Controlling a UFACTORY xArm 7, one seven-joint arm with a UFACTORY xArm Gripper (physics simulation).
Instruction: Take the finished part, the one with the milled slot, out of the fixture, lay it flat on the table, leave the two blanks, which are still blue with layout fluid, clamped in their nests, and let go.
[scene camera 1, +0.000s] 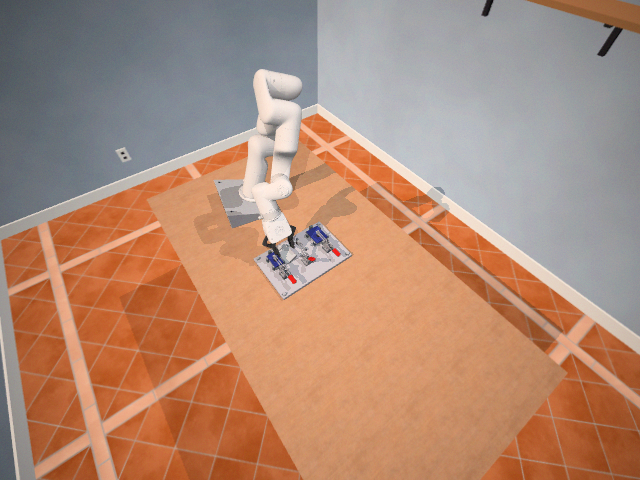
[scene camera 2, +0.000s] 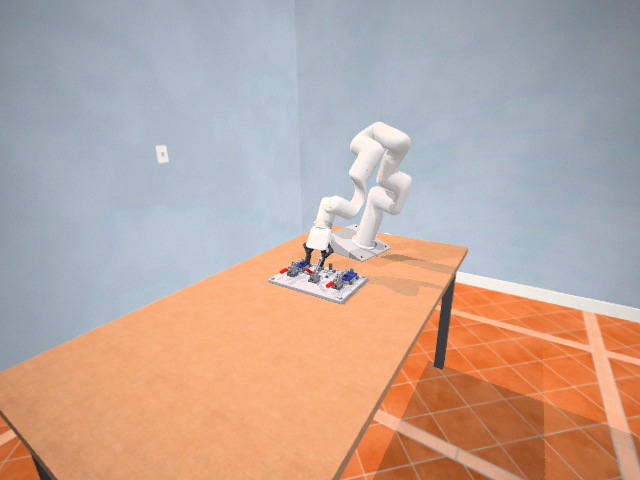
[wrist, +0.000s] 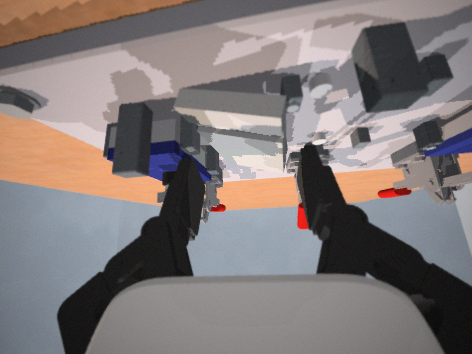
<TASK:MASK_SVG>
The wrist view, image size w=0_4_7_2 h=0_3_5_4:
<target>my gripper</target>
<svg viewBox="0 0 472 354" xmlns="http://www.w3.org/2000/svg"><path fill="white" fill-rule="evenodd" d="M472 286L436 264L429 264L415 248L369 223L368 217L362 209L347 204L329 165L323 166L316 146L313 144L304 145L304 148L300 149L297 185L308 229L312 230L313 235L318 235L318 238L322 241L316 274L194 276L187 245L189 241L195 241L195 236L199 232L205 184L194 159L185 157L184 160L179 160L174 179L171 179L159 216L148 219L143 224L141 235L114 255L106 264L103 272L98 272L62 303L57 313L57 321L65 354L472 354Z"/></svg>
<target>finished part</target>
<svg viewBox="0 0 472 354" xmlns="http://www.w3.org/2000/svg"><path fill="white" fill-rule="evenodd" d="M179 89L174 108L189 123L198 125L197 132L228 163L284 173L286 165L286 96Z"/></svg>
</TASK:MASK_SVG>
